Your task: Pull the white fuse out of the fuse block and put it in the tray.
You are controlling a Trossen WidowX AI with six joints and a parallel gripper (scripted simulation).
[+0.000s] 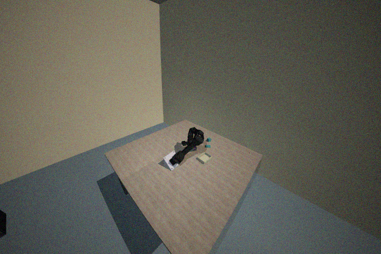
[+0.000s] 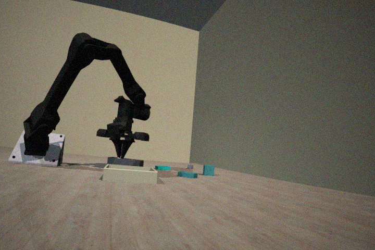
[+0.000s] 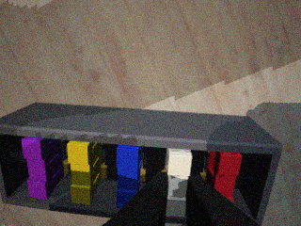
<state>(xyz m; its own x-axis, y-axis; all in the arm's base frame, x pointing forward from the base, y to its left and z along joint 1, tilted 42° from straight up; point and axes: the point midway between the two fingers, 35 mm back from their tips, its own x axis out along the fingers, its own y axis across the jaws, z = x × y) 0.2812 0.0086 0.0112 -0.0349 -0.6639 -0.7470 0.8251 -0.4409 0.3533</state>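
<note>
Right now the red fuse is 20 mm behind my gripper tip, 10 mm to the left of it and 10 mm below it. Also, from my gripper tip: white fuse (10 mm below); then blue fuse (20 mm ahead, 10 mm to the right, 10 mm below); then yellow fuse (30 mm ahead, 20 mm to the right, 10 mm below).
</note>
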